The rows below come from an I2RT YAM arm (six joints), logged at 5 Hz.
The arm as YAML. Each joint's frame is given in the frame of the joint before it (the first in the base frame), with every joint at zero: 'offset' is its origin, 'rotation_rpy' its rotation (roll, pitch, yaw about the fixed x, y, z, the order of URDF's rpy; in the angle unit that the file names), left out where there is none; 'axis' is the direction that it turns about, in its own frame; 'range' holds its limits. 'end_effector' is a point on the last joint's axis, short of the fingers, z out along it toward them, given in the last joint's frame.
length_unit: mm
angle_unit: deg
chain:
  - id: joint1
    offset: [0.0, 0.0, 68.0]
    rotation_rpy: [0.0, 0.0, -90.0]
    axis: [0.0, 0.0, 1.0]
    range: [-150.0, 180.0]
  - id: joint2
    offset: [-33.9, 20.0, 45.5]
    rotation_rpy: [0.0, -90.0, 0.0]
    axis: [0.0, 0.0, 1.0]
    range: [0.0, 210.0]
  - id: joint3
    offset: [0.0, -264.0, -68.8]
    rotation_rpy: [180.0, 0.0, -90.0]
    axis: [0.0, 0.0, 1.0]
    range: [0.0, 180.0]
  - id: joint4
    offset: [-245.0, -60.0, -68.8]
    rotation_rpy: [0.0, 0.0, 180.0]
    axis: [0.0, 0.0, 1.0]
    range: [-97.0, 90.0]
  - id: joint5
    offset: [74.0, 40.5, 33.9]
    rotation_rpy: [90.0, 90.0, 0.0]
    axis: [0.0, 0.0, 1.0]
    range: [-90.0, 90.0]
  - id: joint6
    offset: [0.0, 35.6, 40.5]
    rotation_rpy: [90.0, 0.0, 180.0]
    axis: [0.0, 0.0, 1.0]
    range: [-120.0, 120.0]
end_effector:
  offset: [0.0, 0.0, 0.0]
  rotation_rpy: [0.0, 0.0, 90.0]
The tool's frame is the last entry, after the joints.
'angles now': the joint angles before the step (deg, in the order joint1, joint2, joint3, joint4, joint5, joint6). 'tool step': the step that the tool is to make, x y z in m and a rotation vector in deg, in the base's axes. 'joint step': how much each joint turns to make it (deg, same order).
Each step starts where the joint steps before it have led.
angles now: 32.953, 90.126, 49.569, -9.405, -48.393, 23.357
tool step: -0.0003, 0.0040, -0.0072, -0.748, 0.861, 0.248
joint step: 0.679, 1.395, -0.148, 0.676, 0.392, 0.352
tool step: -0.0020, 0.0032, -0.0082, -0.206, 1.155, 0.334
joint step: 0.683, 1.158, -0.819, 1.539, -0.149, 0.853
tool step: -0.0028, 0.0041, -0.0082, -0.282, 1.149, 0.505
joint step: 0.907, 1.219, -0.754, 1.515, -0.081, 0.868
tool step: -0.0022, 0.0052, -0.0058, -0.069, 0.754, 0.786
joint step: 0.996, 1.181, -0.235, 1.215, -0.172, 0.606
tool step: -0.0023, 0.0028, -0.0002, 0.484, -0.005, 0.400
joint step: 0.650, -0.032, -0.332, 1.085, -0.146, 0.658
